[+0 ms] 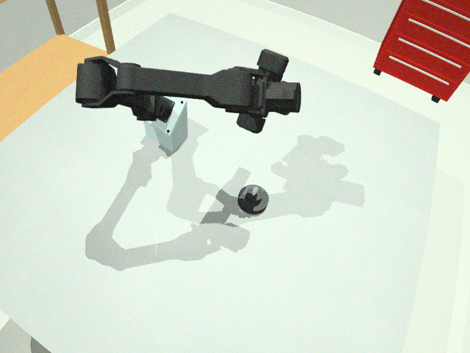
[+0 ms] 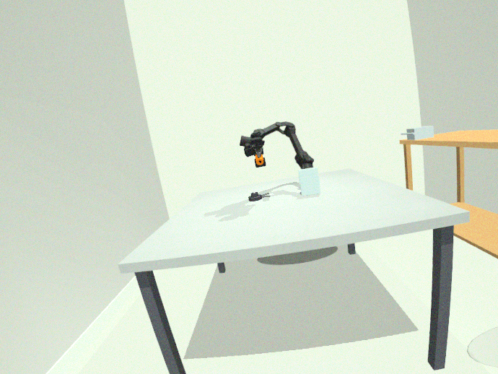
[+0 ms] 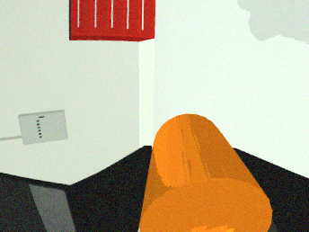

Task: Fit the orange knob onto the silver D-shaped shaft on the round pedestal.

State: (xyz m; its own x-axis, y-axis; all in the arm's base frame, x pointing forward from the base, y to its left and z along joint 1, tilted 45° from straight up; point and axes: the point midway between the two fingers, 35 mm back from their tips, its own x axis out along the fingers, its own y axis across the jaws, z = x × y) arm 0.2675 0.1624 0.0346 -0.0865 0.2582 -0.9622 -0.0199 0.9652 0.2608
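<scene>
Right now the round pedestal is 8 cm ahead of my gripper tip, 16 cm to the right of it and 22 cm below it. Round my gripper tip: orange knob 3 cm to the right, 2 cm above.
</scene>
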